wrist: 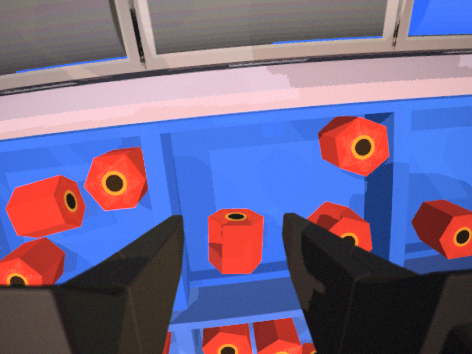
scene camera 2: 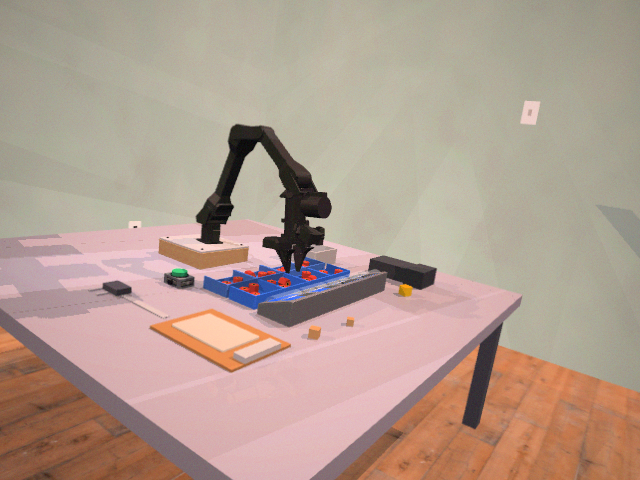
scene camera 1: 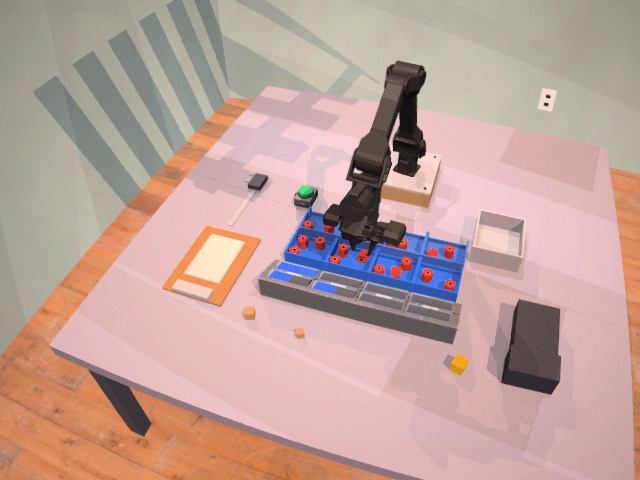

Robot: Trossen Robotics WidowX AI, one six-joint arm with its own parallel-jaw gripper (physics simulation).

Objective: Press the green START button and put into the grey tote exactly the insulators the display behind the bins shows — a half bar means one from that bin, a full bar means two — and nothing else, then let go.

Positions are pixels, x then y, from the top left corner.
Labels:
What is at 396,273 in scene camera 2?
A dark box.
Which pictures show the gripper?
The wrist view, scene camera 2 and scene camera 1: all of them.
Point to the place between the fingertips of the gripper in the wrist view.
At 233,225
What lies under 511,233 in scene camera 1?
A grey tote.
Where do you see a dark box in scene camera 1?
At 532,362

